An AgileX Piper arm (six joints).
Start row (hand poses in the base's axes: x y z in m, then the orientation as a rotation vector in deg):
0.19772 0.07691 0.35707 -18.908 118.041 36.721
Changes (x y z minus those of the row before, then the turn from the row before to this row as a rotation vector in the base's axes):
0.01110 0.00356 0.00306 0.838 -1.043 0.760
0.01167 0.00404 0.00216 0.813 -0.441 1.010
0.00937 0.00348 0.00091 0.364 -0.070 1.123
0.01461 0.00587 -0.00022 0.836 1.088 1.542
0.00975 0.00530 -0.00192 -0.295 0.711 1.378
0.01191 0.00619 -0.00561 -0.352 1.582 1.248
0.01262 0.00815 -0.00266 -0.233 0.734 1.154
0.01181 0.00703 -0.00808 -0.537 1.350 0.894
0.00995 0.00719 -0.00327 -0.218 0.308 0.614
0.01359 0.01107 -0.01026 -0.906 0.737 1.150
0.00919 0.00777 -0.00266 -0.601 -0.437 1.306
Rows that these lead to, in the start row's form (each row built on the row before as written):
0.20882 0.08047 0.36013 -19.488 116.689 37.725
0.22049 0.08451 0.36229 -20.178 115.896 39.024
0.22986 0.08799 0.36320 -21.144 115.620 40.056
0.24447 0.09386 0.36298 -21.940 116.199 42.178
0.25422 0.09916 0.36106 -23.335 116.913 42.964
0.26613 0.10535 0.35545 -24.374 118.465 43.915
0.27875 0.11350 0.35279 -25.512 119.173 44.628
0.29056 0.12053 0.34471 -26.356 120.611 45.110
0.30051 0.12772 0.34144 -27.047 120.952 45.358
0.31410 0.13879 0.33118 -28.564 121.973 45.372
0.32329 0.14656 0.32852 -30.447 121.736 45.306

